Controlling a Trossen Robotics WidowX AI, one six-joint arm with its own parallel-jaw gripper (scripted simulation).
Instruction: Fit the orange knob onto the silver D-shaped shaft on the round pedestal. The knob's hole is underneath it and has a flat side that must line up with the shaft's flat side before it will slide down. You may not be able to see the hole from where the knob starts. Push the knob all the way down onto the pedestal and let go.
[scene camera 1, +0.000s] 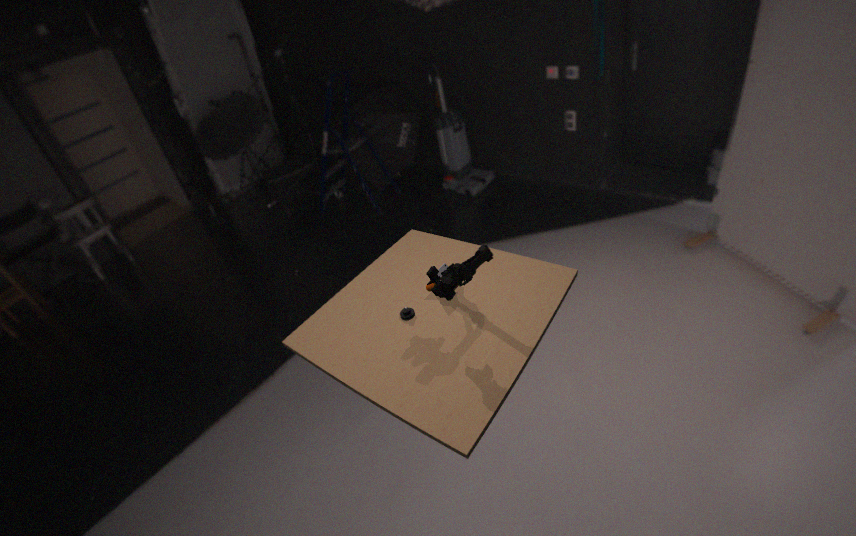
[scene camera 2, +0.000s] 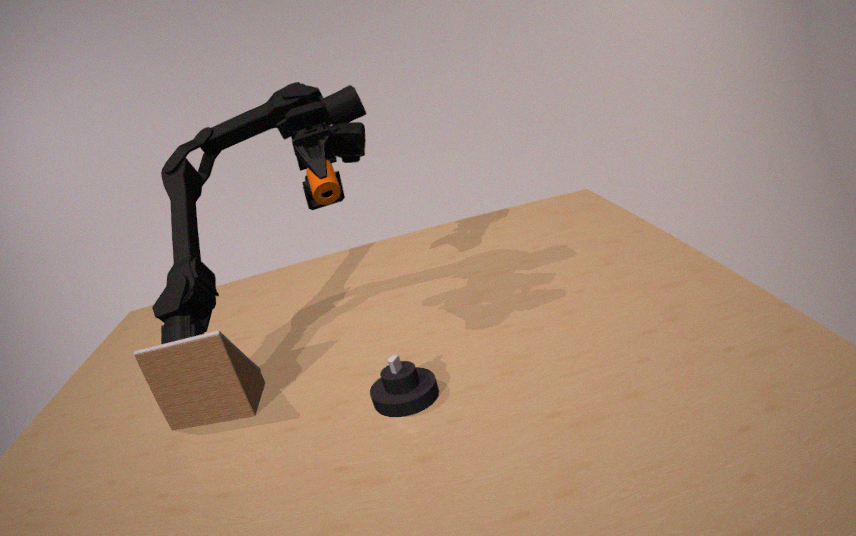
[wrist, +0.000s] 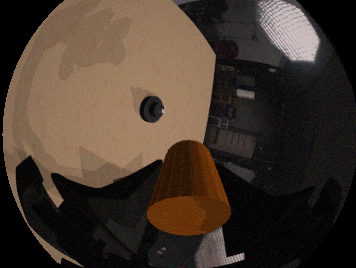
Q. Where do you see an orange knob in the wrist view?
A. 189, 199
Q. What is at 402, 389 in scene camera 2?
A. A black round pedestal.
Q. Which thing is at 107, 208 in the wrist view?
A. The gripper.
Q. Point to the gripper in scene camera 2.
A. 326, 189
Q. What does the gripper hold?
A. An orange knob.
